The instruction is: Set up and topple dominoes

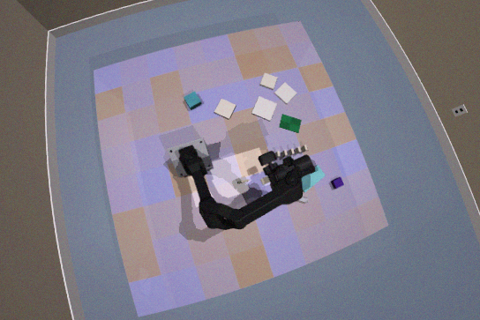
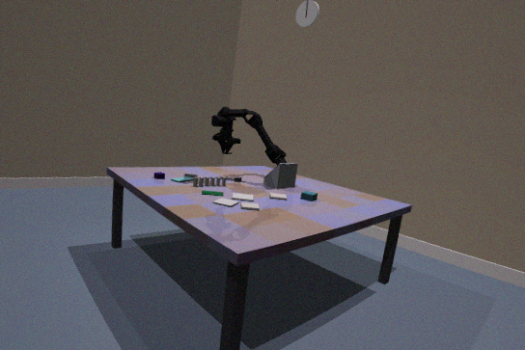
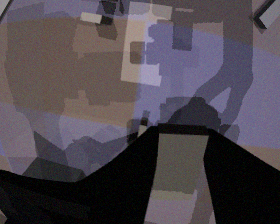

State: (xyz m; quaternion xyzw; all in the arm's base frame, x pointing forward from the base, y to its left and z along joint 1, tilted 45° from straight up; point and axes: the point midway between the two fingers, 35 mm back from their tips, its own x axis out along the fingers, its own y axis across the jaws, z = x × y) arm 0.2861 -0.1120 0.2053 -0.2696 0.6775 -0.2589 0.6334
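The teal plate is 220 mm ahead of my gripper tip, 80 mm to the right of it and 160 mm below it. Also, from my gripper tip: green plate: 240 mm ahead, 210 mm to the left, 160 mm below; teal block: 190 mm behind, 490 mm to the left, 150 mm below; purple cube: 330 mm ahead, 160 mm to the right, 150 mm below.
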